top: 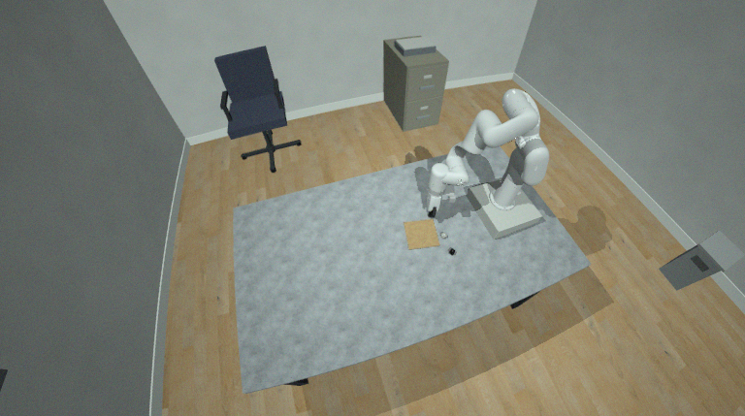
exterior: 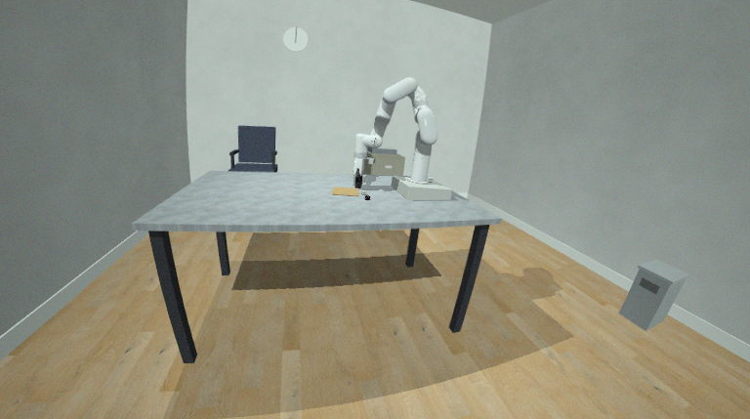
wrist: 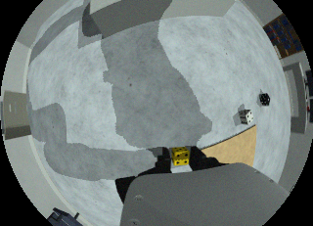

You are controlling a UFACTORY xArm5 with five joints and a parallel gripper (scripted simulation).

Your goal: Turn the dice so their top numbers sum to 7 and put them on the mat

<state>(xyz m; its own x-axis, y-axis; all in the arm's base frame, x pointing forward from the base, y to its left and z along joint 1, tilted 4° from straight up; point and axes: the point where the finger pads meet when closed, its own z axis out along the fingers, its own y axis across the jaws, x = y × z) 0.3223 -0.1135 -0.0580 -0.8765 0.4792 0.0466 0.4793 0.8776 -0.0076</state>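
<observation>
Now: hand 10 mm above the yellow die. From my hand the other things lie so: white die (10 mm ahead, 130 mm to the left, 10 mm below); then black die (20 mm ahead, 220 mm to the left, 10 mm below); then tan mat (100 mm ahead, 80 mm to the left, 20 mm below).
</observation>
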